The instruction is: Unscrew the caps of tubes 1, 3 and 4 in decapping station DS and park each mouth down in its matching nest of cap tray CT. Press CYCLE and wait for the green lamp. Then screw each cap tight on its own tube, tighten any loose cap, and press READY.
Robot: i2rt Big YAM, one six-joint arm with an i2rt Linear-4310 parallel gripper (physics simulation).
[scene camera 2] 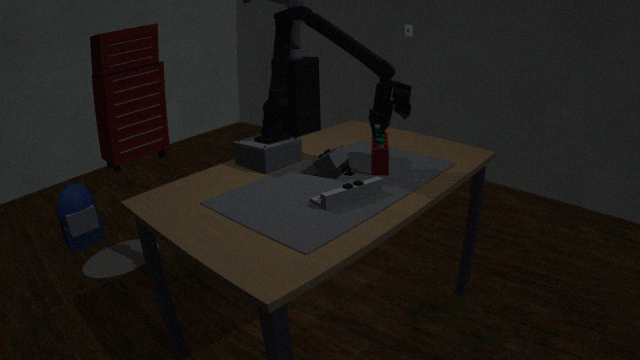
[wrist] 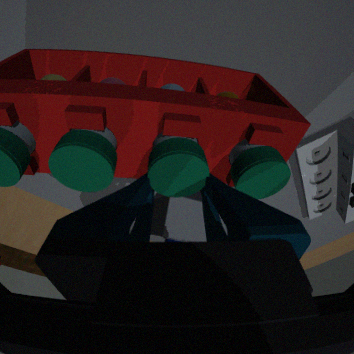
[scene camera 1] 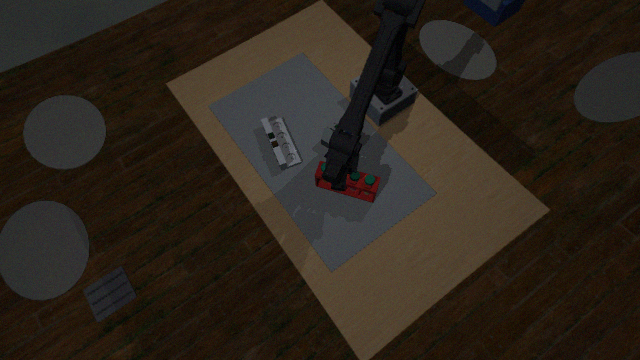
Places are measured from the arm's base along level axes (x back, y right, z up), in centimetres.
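Pixels of known places: gripper, between the fingertips: (scene camera 2: 375, 138) (wrist: 177, 178); arm's base, origin of its link: (scene camera 2: 272, 139) (scene camera 1: 384, 90).
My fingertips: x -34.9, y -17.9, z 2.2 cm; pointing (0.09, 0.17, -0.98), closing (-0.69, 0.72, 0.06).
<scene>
For each thing: its top centre in the pictures, then the offset to it from my fingertips. Level surfaces: height alone.
- red rack, centre of its top: (wrist: 133, 152) (scene camera 1: 347, 175) (scene camera 2: 379, 138) dx +0.4, dy -3.2, dz -0.5 cm
- green cap, centre of its top: (wrist: 178, 177) dx -1.1, dy -1.1, dz +1.4 cm
- end cap, centre of its top: (wrist: 262, 181) (scene camera 1: 325, 166) dx -4.1, dy +3.1, dz +1.3 cm
- white tray, centre of its top: (wrist: 342, 202) (scene camera 2: 347, 180) (scene camera 1: 279, 136) dx -8.5, dy +26.9, dz -5.4 cm
- grey wedge-shaped console, centre of its top: (wrist: 196, 248) (scene camera 2: 330, 148) (scene camera 1: 339, 131) dx +9.8, dy +13.3, dz -2.4 cm
- grey mat, height of its surface: dz -10.8 cm
- wooden table, height of its surface: dz -11.1 cm
A red rack (scene camera 1: 375, 190) (scene camera 2: 380, 162) (wrist: 135, 145) holds tubes with green caps; its labels are not legible. My gripper (scene camera 1: 341, 175) (scene camera 2: 380, 131) (wrist: 177, 178) is shut on a green cap (wrist: 178, 167), the second from the rack end nearer the white tray. That cap is at its tube's top, in line with the row. The end cap (wrist: 262, 172) (scene camera 1: 324, 167) and two caps on the other side, the nearer one (wrist: 82, 160) (scene camera 1: 354, 176) and the outer one (wrist: 7, 160) (scene camera 1: 370, 179), are on their tubes. The white tray (scene camera 1: 295, 150) (scene camera 2: 350, 196) (wrist: 327, 145) shows round nests without caps.
A grey wedge-shaped console (scene camera 2: 330, 162) stands between the rack and the arm's base (scene camera 1: 385, 107) (scene camera 2: 267, 154), partly hidden by the arm in scene camera 1. Rack and tray stand on a grey mat (scene camera 1: 335, 245) (scene camera 2: 280, 225) on the wooden table (scene camera 1: 450, 250) (scene camera 2: 225, 270).
</scene>
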